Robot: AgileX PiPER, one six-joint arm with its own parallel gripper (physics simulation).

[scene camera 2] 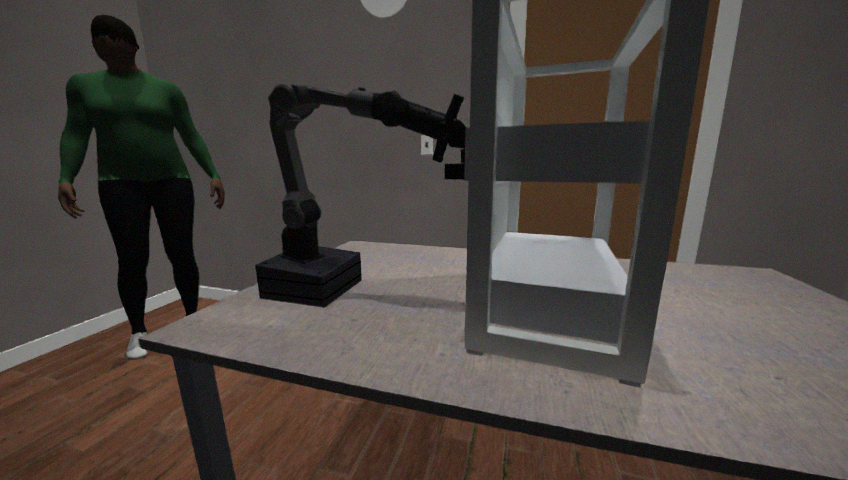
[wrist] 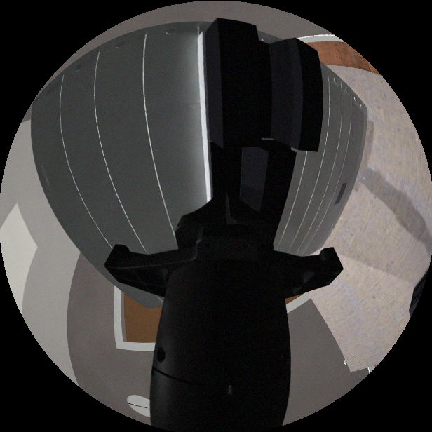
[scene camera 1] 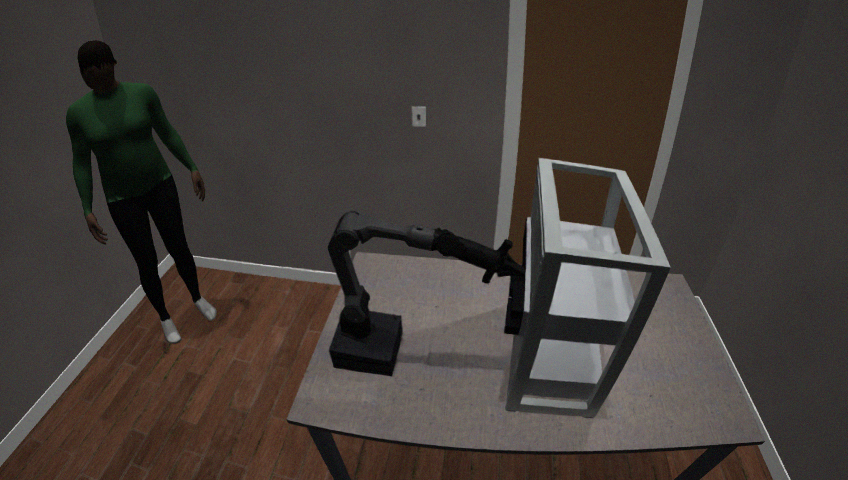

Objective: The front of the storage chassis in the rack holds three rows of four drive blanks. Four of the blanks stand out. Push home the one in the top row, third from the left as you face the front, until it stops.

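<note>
The rack stands on the table, its front facing the arm. In the wrist view its front is seen sideways, with grey panels at left and right. The storage chassis shows dark blocks between them. One long black block and another black block stand out in the upper part of the wrist view. A smaller dark face shows below them. My gripper is shut and empty, its tips close against the chassis front. Contact and the blank at the tips are hidden by the dark fingers.
The table carries the rack and the arm's black base. The black blocks stick out below the gripper, at the rack's front. A person in green stands behind the arm, left of the table.
</note>
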